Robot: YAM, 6 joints.
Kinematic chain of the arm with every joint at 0, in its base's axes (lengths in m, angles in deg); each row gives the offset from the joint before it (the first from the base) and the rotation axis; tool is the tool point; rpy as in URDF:
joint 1: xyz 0 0 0.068 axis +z
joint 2: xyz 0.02 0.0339 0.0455 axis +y
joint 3: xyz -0.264 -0.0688 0 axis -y
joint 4: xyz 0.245 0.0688 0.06 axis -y
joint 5: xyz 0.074 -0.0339 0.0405 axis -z
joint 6: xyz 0.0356 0 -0.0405 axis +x
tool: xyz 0 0 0 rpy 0 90 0
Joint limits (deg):
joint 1: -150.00..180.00
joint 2: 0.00..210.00
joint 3: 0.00..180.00
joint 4: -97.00..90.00
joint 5: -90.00..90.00
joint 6: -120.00..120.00
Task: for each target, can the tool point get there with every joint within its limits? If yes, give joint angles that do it. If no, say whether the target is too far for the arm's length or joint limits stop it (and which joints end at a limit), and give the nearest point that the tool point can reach.
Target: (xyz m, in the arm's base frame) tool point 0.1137 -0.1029 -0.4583
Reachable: no: joint limits stop it (at a limit: joint 2) | nearest point 0.1275 -0.1154 -0.3721 | short by 0.088 m
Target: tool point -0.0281 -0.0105 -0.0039
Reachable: yes | joints 87.22 180.74 22.59 -41.79 -50.67 -53.63
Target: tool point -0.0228 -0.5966 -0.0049
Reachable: yes | joints -93.69 186.29 141.59 67.01 -26.10 38.21
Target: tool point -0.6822 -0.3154 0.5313
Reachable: no: too far | nearest point -0.4912 -0.2728 0.4242 | short by 0.223 m
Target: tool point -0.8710 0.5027 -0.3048
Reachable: no: too far | nearest point -0.5163 0.2980 -0.1310 | short by 0.445 m
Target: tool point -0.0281 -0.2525 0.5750
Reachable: yes | joints 80.70 27.98 99.07 55.09 21.58 -91.43
